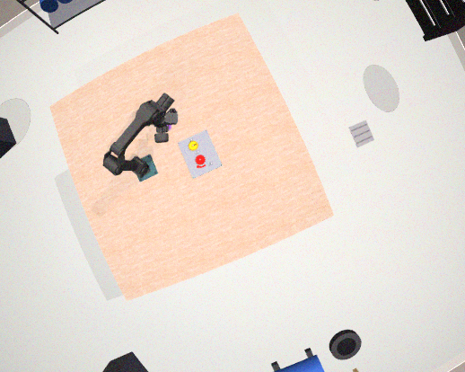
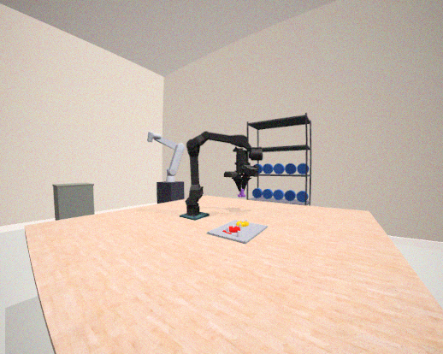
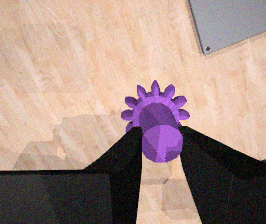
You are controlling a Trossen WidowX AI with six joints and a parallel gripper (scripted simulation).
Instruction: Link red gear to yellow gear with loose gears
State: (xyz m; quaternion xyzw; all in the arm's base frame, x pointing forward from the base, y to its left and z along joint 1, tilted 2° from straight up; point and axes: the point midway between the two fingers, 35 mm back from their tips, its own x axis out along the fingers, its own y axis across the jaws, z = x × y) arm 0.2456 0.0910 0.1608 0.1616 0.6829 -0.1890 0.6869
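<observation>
Right now my gripper tip is 50 mm short of the yellow gear, 130 mm to the left of it and 120 mm above it. Also, from my gripper tip: red gear (50 mm ahead, 210 mm to the right, 130 mm below); purple gear (10 mm below); red arrow (30 mm ahead, 240 mm to the right, 130 mm below).
</observation>
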